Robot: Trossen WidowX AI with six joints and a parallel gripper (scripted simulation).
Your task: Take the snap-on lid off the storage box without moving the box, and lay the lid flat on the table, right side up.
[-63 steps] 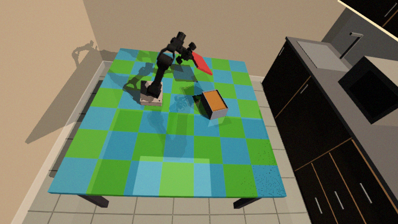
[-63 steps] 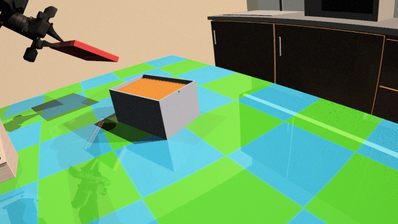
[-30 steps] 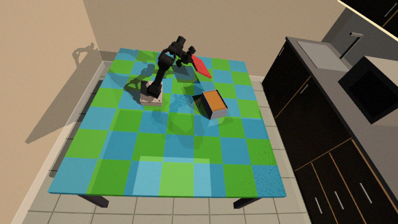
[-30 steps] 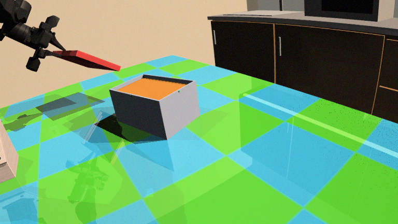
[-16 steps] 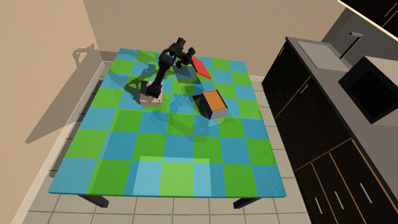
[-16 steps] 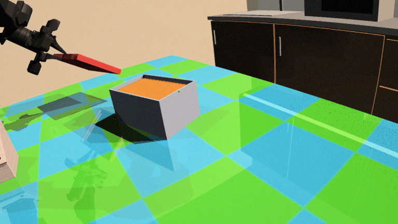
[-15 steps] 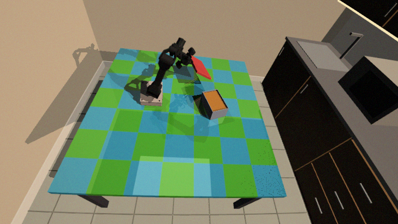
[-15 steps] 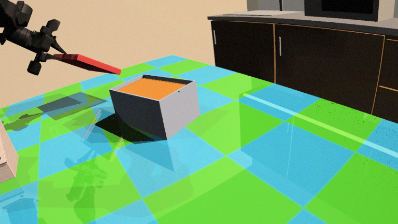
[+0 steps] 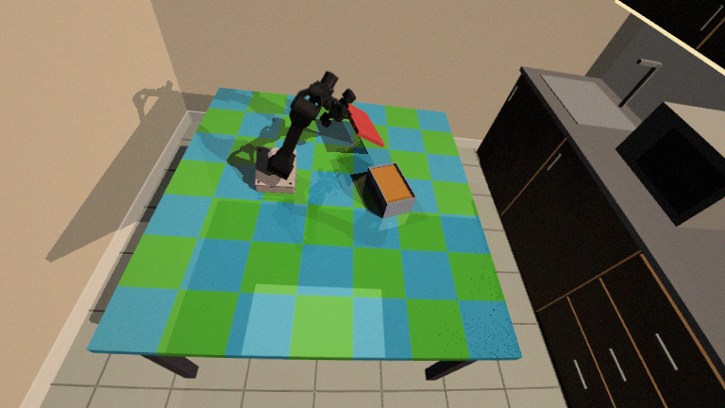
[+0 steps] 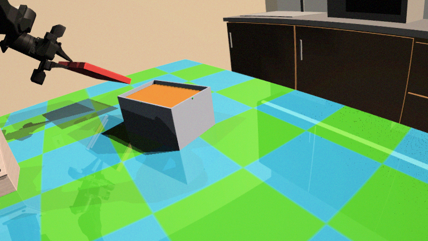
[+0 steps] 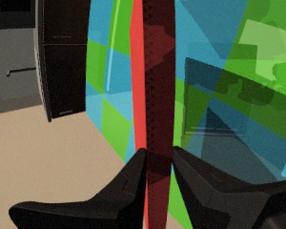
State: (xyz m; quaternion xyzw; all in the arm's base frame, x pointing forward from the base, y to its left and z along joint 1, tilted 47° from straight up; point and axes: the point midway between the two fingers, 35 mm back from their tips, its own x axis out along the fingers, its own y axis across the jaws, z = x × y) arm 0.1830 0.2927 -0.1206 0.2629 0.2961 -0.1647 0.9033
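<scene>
Now: gripper tip 6 cm short of the red lid, 4 cm above it and 3 cm to the right of it. Also, from my gripper tip: grey storage box: 27 cm to the right, 22 cm ahead, 13 cm below.
</scene>
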